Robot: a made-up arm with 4 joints. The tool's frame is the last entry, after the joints.
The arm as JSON. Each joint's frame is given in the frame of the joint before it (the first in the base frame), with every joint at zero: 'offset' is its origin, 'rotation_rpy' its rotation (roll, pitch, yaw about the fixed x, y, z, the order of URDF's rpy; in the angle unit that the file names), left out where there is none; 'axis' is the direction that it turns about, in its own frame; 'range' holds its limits. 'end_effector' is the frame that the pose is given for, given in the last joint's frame.
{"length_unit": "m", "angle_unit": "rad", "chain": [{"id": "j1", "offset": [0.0, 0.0, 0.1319], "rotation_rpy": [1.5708, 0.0, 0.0], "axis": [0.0, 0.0, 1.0], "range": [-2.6, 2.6]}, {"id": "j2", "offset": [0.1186, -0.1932, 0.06], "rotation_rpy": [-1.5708, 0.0, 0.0], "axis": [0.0, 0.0, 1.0], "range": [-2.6, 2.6]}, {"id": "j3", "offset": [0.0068, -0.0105, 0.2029], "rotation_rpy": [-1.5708, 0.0, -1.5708], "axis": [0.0, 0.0, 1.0], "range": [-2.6, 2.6]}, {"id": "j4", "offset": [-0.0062, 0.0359, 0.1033], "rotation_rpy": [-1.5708, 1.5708, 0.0], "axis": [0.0, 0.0, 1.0], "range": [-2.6, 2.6]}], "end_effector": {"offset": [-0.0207, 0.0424, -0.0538], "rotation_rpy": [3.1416, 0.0, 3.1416]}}
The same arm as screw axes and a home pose.
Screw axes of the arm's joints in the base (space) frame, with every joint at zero. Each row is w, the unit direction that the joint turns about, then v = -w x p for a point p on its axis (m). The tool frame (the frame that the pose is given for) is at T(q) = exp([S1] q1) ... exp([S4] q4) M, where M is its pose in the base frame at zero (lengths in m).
S1: w 0 -1 0 v 0.1319 0 0
S2: w 0 0 1 v -0.06 -0.1186 0
S3: w 1 0 0 v 0 0.1416 0.0705
S4: w 0 0 -1 v 0.0643 0.2287 0
M: xyz 0.2494 -0.0219 0.1595 (m) rpy 0 0 0 (rad, as in URDF)
Joint limits (rad, base to tool): -2.6..2.6 -2.6..2.6 -2.6..2.6 -2.6..2.6

